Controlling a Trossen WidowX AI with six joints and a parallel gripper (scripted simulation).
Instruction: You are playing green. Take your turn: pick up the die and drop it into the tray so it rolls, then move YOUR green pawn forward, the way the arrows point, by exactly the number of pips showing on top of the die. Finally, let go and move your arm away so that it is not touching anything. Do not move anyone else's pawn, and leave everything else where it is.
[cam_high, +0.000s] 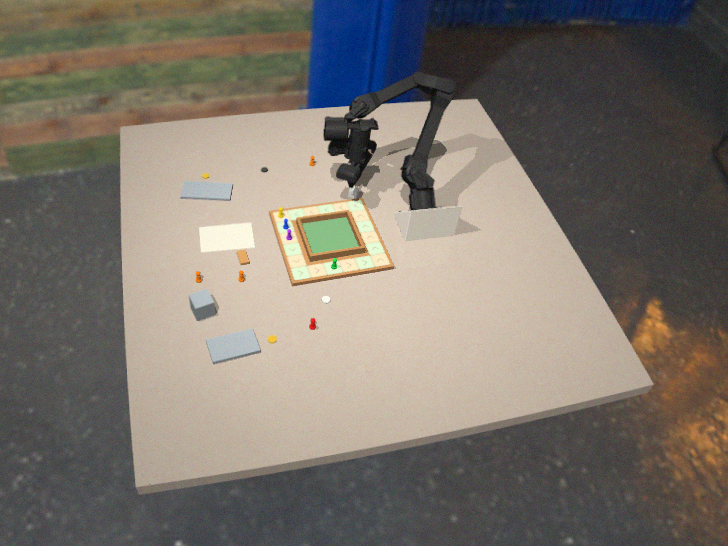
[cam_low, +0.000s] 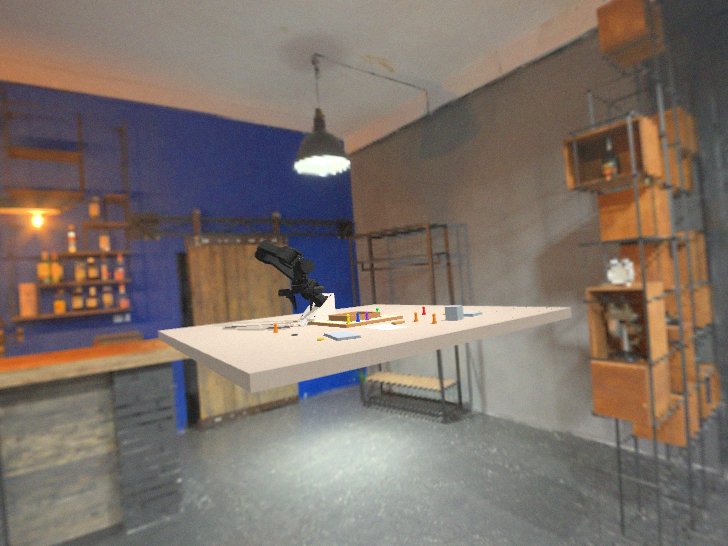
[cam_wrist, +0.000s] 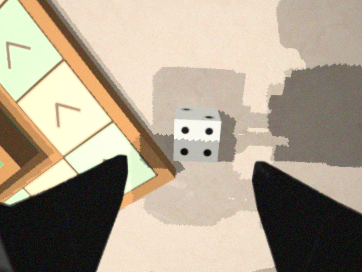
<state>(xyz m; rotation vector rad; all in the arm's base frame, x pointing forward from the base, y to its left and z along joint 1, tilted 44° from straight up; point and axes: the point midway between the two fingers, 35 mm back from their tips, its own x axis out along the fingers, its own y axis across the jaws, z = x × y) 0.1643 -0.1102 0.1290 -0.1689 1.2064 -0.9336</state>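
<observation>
The white die is 40 mm below my gripper tip. Round my gripper tip: yellow pawn (230 mm ahead, 80 mm to the left, 30 mm below); blue pawn (220 mm ahead, 130 mm to the left, 30 mm below); tray (180 mm to the left, 100 mm ahead, 50 mm below).
</observation>
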